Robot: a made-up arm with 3 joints.
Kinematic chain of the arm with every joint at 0, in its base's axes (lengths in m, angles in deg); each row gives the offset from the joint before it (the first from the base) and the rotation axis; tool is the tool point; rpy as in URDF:
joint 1: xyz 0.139 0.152 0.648 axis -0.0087 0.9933 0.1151
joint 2: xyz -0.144 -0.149 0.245 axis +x
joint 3: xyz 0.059 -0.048 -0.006 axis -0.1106 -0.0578 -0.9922
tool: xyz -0.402 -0.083 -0.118 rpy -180 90 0
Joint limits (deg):
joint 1: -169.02..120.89
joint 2: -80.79..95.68
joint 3: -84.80..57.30
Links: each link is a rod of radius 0.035 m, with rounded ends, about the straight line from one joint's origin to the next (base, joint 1, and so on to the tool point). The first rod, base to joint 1, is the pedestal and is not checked.
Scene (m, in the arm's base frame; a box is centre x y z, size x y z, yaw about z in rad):
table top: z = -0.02
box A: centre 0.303 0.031 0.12 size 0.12 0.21 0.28 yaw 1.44
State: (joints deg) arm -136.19 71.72 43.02
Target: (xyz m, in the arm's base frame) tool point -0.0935 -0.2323 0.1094
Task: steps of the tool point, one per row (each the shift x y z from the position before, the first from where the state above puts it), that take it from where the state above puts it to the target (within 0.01 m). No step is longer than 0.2 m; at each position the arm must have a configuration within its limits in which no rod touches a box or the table.
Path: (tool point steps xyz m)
1: -0.1046 0.0070 0.0084
2: -0.0973 0.0032 0.0274
3: -0.0867 -0.0006 0.0435
4: -0.0740 -0.0040 0.0563
5: -0.0600 -0.0071 0.0659
6: 0.0960 -0.0745 -0.0948
7: 0.0764 -0.1016 -0.0610
8: 0.0419 -0.1129 -0.0325
9: 0.0006 -0.1064 -0.0134
10: -0.0381 -0.0832 -0.0043
11: -0.0665 -0.0476 -0.0031

